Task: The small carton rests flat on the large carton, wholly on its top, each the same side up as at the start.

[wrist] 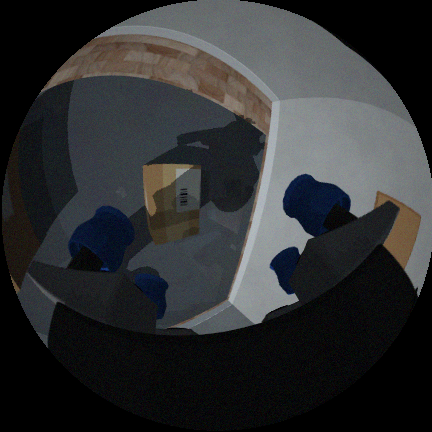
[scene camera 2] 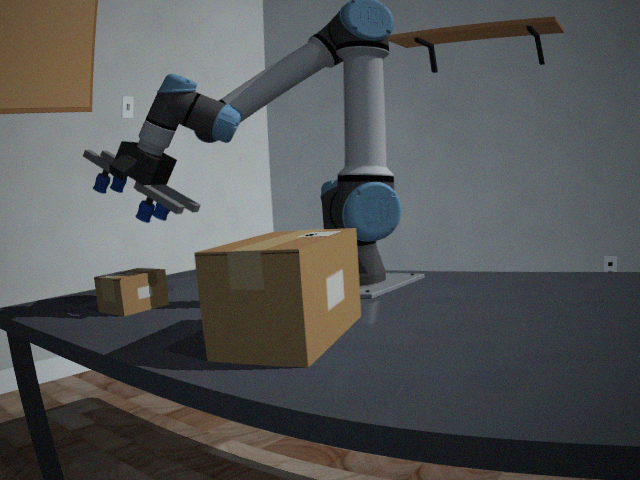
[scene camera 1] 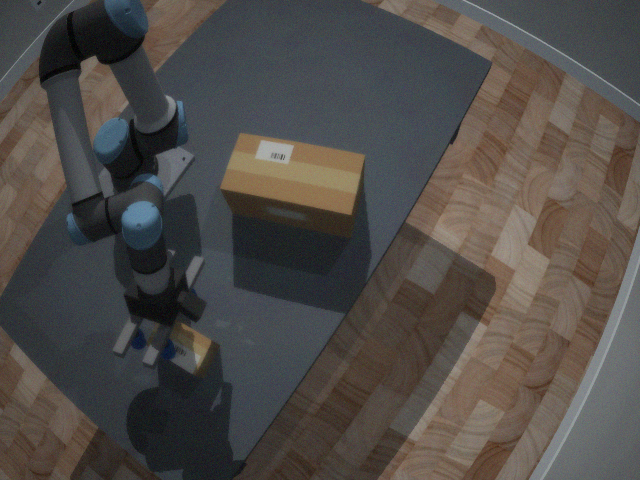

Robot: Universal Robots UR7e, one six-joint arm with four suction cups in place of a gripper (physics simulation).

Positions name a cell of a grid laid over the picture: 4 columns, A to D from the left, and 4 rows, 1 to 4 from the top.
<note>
My suction head (scene camera 2: A2) holds nothing. The cup is 20 cm from the middle of a small carton (scene camera 2: A3), above it. A large carton (scene camera 2: B3) rests on the table.
The small carton is seen too in the wrist view (wrist: B2) and in scene camera 1 (scene camera 1: B3). The large carton shows as well in the wrist view (wrist: A3) and in scene camera 1 (scene camera 1: B2). My suction head shows as well in the wrist view (wrist: A3).
</note>
